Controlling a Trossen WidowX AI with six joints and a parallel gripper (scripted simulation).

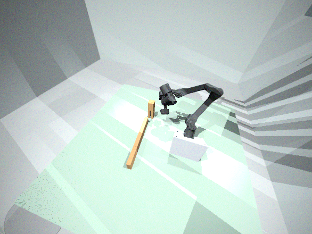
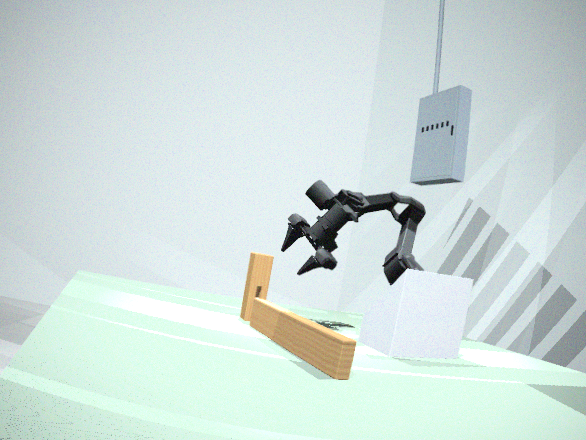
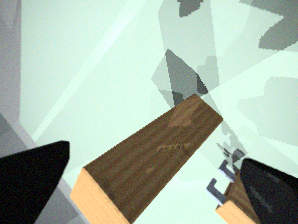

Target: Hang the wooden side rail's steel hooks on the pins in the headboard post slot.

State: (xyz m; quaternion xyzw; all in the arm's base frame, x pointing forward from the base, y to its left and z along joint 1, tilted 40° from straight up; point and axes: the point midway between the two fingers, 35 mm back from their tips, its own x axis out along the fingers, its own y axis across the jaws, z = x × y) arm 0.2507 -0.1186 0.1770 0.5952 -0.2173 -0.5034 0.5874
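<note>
Right now my gripper tip is 9 cm above the headboard post, 8 cm short of it and 1 cm to the left of it.
</note>
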